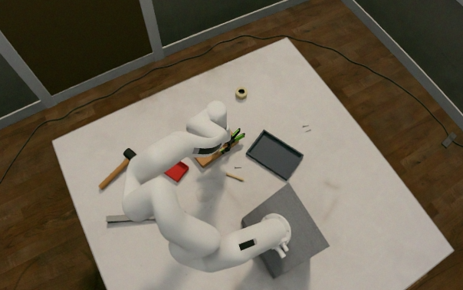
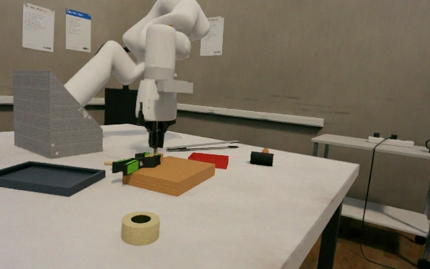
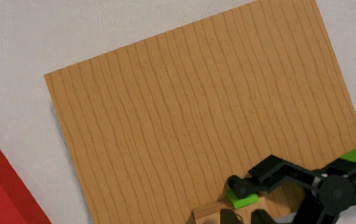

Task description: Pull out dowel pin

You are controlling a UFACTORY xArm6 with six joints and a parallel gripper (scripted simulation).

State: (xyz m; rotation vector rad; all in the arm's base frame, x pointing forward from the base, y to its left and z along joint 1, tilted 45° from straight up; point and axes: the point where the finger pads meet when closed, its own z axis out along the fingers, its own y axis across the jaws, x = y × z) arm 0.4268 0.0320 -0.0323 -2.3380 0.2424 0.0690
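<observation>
Now: hand 20 mm above the dowel pin. Round my hand: loose dowel (130 mm behind, 10 mm to the right, 90 mm below); small wooden block (50 mm below); red tray (40 mm ahead, 200 mm to the left, 90 mm below).
</observation>
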